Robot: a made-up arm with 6 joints.
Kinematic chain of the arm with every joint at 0, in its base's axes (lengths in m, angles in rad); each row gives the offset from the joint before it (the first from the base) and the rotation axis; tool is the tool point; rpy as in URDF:
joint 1: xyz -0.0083 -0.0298 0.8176 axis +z
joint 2: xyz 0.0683 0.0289 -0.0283 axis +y
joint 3: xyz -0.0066 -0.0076 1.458 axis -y
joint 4: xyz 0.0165 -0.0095 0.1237 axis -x
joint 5: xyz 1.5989 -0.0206 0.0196 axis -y
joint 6: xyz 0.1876 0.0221 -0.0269 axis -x
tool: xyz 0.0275 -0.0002 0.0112 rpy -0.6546 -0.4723 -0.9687
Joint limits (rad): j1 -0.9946..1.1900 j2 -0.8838..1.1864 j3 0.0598..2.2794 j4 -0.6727..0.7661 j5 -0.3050..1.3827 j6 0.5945..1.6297
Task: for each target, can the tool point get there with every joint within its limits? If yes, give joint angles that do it. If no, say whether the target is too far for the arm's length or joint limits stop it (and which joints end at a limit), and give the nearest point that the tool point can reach.
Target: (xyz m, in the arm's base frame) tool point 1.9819 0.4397 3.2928
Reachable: yes | joints 0.2116 0.8683 1.7579 0.0951 0.9704 1.1760
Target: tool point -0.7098 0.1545 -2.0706
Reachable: no: joint limits stop it (at a limit: joint 1, joint 2, joint 3, joint 5, joint 6) | nearest point 0.7993 2.0646 -0.2713 | short by 3.027 m
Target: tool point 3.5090 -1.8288 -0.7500
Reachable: no: too far | nearest point 2.5159 -1.3209 0.1713 | short by 1.447 m
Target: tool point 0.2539 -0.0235 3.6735
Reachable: yes | joints 0.1517 -0.4887 0.4580 -0.5404 0.4996 0.9314
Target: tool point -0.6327 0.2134 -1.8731
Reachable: no: joint limits stop it (at a limit: joint 1, joint 2, joint 3, joint 5, joint 6) | nearest point 0.7995 2.0645 -0.2714 | short by 2.836 m
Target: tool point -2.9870 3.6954 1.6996
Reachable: no: too far | nearest point -1.8206 2.2367 1.7043 | short by 1.868 m
